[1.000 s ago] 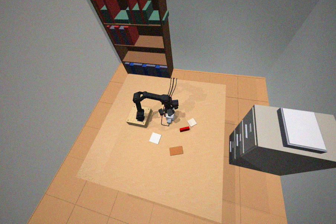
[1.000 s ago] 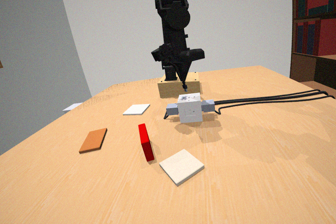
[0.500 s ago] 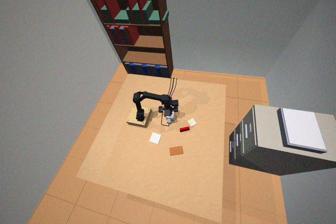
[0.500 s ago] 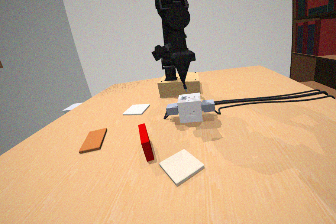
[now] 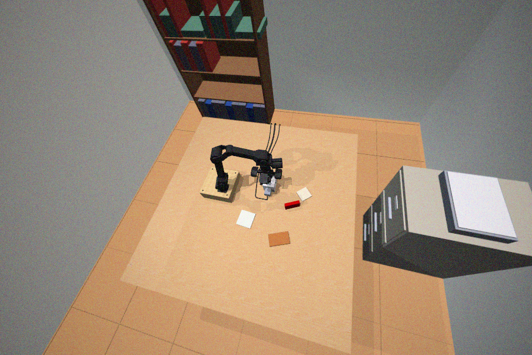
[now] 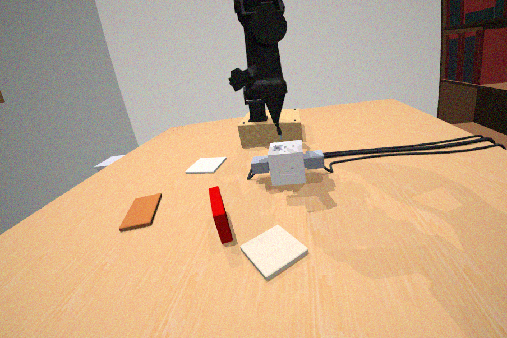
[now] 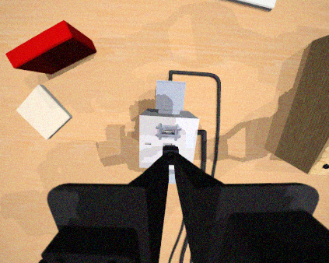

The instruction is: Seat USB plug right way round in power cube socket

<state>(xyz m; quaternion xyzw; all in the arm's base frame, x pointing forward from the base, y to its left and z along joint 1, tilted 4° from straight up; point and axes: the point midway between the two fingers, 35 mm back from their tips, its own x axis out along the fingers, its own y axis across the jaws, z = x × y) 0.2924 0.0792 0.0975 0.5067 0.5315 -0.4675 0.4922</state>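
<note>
Now: the black USB plug 20 mm below my gripper tip. The rest, counted from my gripper tip: cream tile: 240 mm ahead, 10 mm to the right, 130 mm below; red block: 170 mm ahead, 110 mm to the right, 110 mm below; white tile: 110 mm behind, 240 mm to the right, 130 mm below.
</note>
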